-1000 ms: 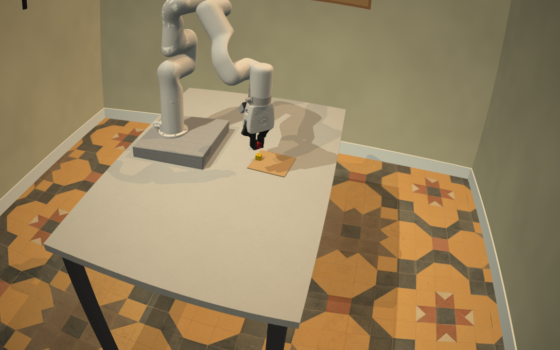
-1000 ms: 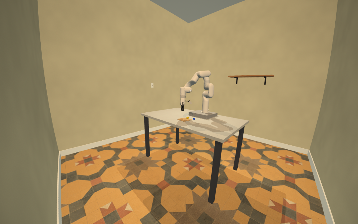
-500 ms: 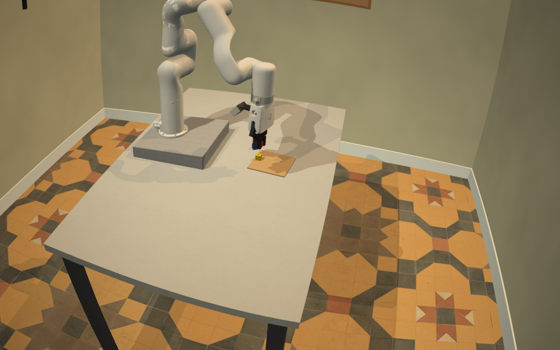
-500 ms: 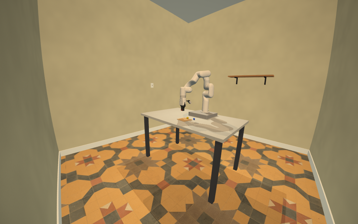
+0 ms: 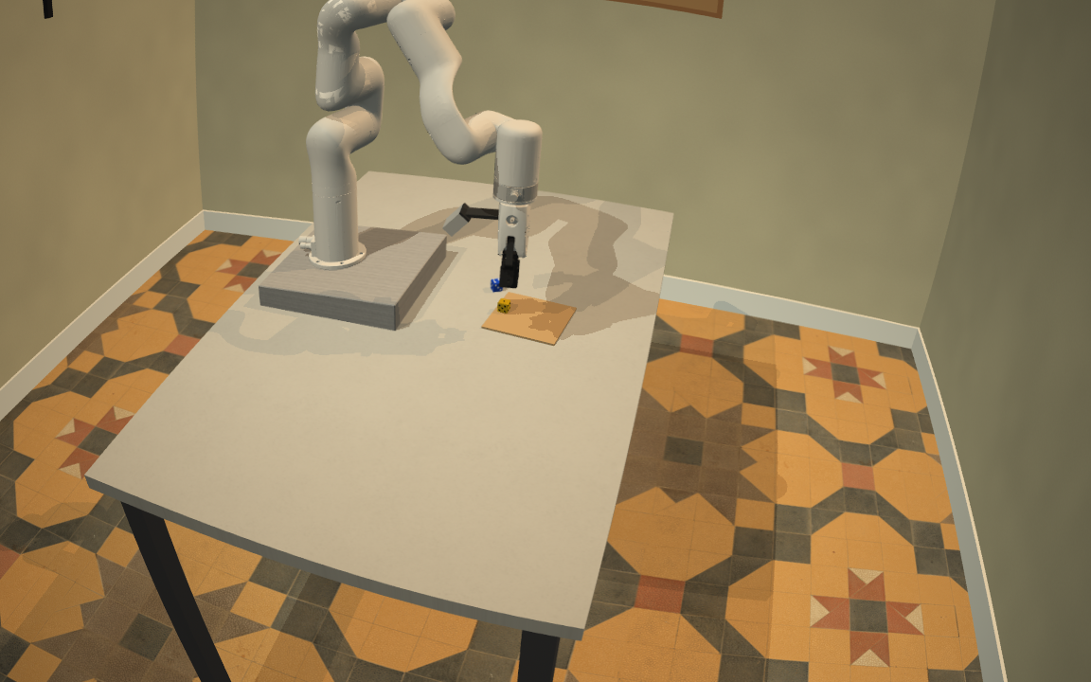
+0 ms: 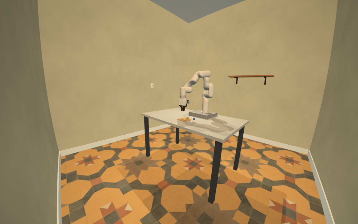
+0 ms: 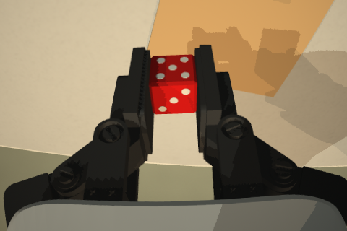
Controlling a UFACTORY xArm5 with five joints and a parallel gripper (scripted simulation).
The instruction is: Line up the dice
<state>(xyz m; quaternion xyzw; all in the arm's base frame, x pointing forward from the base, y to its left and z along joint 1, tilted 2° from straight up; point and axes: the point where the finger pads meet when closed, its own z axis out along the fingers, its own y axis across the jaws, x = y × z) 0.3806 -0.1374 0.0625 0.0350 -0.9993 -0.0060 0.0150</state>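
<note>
My hand is 40 mm short of the mat, 60 mm to the right of it and 120 mm above it. Also, from my hand: red die (10 mm below); blue die (40 mm behind, 150 mm to the left, 110 mm below); yellow die (10 mm behind, 70 mm to the left, 110 mm below).
</note>
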